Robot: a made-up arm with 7 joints. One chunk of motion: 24 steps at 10 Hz.
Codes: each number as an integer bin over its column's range. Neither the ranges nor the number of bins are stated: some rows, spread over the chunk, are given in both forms.
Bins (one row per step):
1: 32 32 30 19 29 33 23
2: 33 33 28 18 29 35 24
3: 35 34 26 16 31 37 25
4: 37 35 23 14 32 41 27
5: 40 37 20 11 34 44 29
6: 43 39 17 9 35 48 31
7: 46 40 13 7 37 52 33
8: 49 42 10 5 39 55 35
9: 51 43 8 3 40 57 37
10: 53 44 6 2 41 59 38
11: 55 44 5 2 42 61 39
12: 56 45 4 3 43 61 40
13: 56 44 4 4 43 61 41
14: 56 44 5 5 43 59 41
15: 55 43 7 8 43 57 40
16: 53 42 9 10 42 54 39
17: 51 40 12 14 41 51 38
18: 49 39 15 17 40 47 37
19: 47 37 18 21 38 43 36
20: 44 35 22 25 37 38 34
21: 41 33 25 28 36 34 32
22: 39 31 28 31 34 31 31
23: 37 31 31 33 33 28 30
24: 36 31 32 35 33 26 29
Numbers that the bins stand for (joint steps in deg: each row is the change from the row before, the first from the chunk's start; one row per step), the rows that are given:
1: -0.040 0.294 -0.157 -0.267 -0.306 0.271 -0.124
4: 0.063 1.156 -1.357 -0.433 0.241 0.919 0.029
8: 0.311 3.167 -3.586 -0.733 1.519 2.052 0.333
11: 0.435 3.741 -4.443 -0.833 2.067 2.538 0.486
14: 0.456 3.741 -4.443 -0.733 2.249 2.376 0.562
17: 0.352 2.592 -3.243 -0.433 1.884 1.729 0.448
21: 0.146 0.581 -1.014 0.033 0.971 0.352 0.219
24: 0.043 0.006 0.186 0.267 0.424 -0.295 0.105
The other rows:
2: -0.019 0.581 -0.500 -0.300 -0.306 0.433 -0.086
3: 0.022 0.868 -0.843 -0.367 0.059 0.595 -0.048
5: 0.125 1.730 -1.871 -0.533 0.606 1.162 0.105
6: 0.187 2.305 -2.386 -0.600 0.789 1.486 0.181
7: 0.249 2.592 -3.071 -0.667 1.154 1.810 0.257
9: 0.352 3.454 -3.929 -0.800 1.702 2.214 0.410
10: 0.394 3.741 -4.271 -0.833 1.884 2.376 0.448
12: 0.456 4.029 -4.614 -0.800 2.249 2.538 0.524
13: 0.456 3.741 -4.614 -0.767 2.249 2.538 0.562
15: 0.435 3.454 -4.100 -0.633 2.249 2.214 0.524
16: 0.394 3.167 -3.757 -0.567 2.067 1.971 0.486
18: 0.311 2.305 -2.729 -0.333 1.702 1.405 0.410
19: 0.270 1.730 -2.214 -0.200 1.337 1.081 0.371
20: 0.208 1.156 -1.529 -0.067 1.154 0.676 0.295
22: 0.105 0.006 -0.500 0.133 0.606 0.110 0.181
23: 0.063 0.006 0.014 0.200 0.424 -0.133 0.143

